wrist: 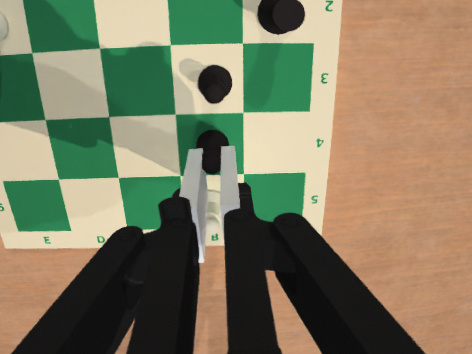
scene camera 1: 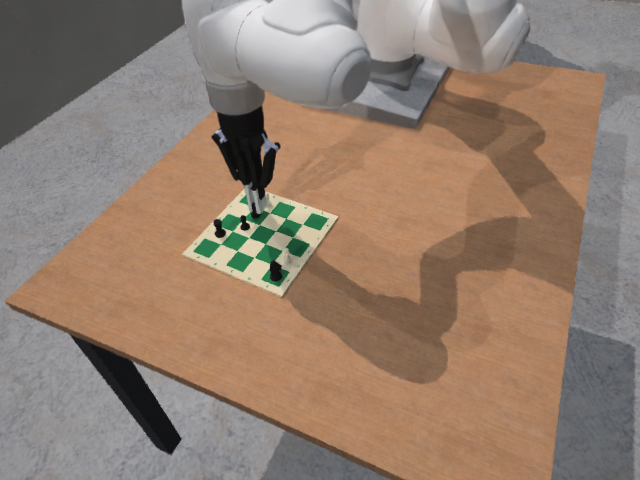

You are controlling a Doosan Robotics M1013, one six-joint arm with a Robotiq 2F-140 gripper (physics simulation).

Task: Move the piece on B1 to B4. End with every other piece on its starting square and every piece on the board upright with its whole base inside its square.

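Frame: origin at the arm's base, x ahead, y left, z up, level; centimetres.
Where they show: gripper, fingertip midpoint: (wrist: 214,169) (scene camera 1: 258,208); arm's base, origin of the base link: (scene camera 1: 383,66).
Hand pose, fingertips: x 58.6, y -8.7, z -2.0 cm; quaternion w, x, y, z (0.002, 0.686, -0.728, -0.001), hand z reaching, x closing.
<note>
Each offset is from my fingertips to the top centre of the thing. "*": to the spot under its first point. Level surfaces: height alone.
My gripper (scene camera 1: 254,207) (wrist: 214,169) points down and is shut on a small black piece @(dx +1.1, dy -0.1, dz +2.3 cm) (scene camera 1: 255,213) (wrist: 212,140). The piece looks upright and is over the green square B4 in the wrist view, low at the board; whether its base touches the board cannot be told. The chessboard (scene camera 1: 190,253) (wrist: 327,112) is green and cream. A black pawn @(dx +4.6, dy -0.7, dz +1.9 cm) (scene camera 1: 244,223) (wrist: 215,82) stands on B3, beside the held piece. A pale piece @(dx -2.8, dy +0.6, dz +1.9 cm) (wrist: 213,202) stands on B5, partly hidden between the fingers.
A taller black piece @(dx +7.8, dy -4.5, dz +2.1 cm) (scene camera 1: 219,228) (wrist: 281,15) stands on A2. Another black piece @(dx +13.8, dy +10.4, dz +2.7 cm) (scene camera 1: 275,271) stands at the board's near corner, with a pale piece @(dx +9.6, dy +10.6, dz +1.9 cm) (scene camera 1: 285,256) close behind it. Part of a pale piece @(* dx +9.5, dy +9.9, dz -0.8 cm) (wrist: 2,26) shows at the wrist view's left edge. The board lies on a wooden table @(dz -1.8 cm) (scene camera 1: 170,304).
</note>
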